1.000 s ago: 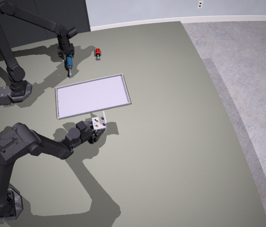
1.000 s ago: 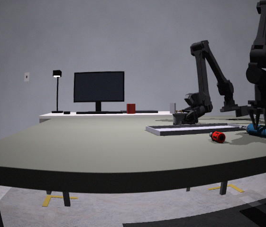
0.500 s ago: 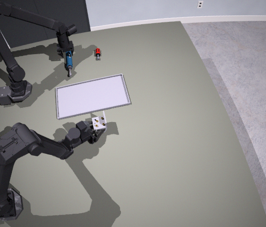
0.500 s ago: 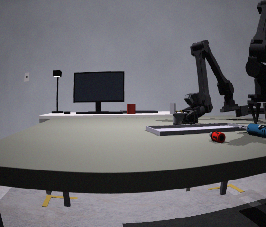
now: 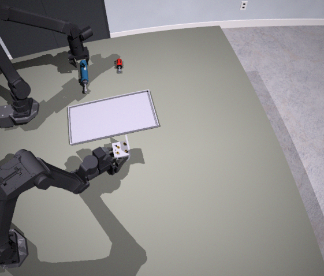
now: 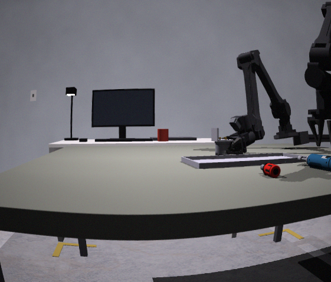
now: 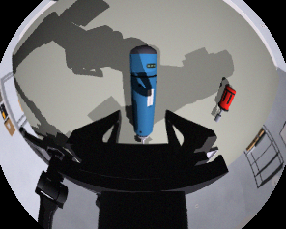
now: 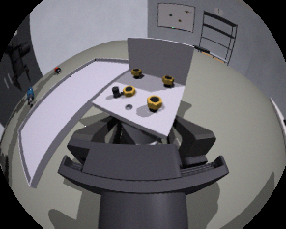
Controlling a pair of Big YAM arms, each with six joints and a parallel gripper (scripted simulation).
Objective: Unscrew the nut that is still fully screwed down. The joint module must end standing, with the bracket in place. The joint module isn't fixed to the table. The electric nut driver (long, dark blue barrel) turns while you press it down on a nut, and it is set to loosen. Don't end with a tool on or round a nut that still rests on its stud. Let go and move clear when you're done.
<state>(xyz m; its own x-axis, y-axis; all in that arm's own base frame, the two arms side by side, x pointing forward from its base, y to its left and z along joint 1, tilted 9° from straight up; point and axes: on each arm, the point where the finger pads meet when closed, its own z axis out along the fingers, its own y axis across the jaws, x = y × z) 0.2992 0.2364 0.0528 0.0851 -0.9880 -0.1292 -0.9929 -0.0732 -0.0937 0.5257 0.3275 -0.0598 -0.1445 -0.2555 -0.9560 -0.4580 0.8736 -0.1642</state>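
My right hand is 5 cm below the bracket. From my right hand the other things lie so: socket tip: 18 cm behind, 39 cm to the left; then short red-handled tool: 1 cm ahead, 54 cm to the left, 1 cm below; then shallow white tray: 5 cm behind, 21 cm to the left, 2 cm below.
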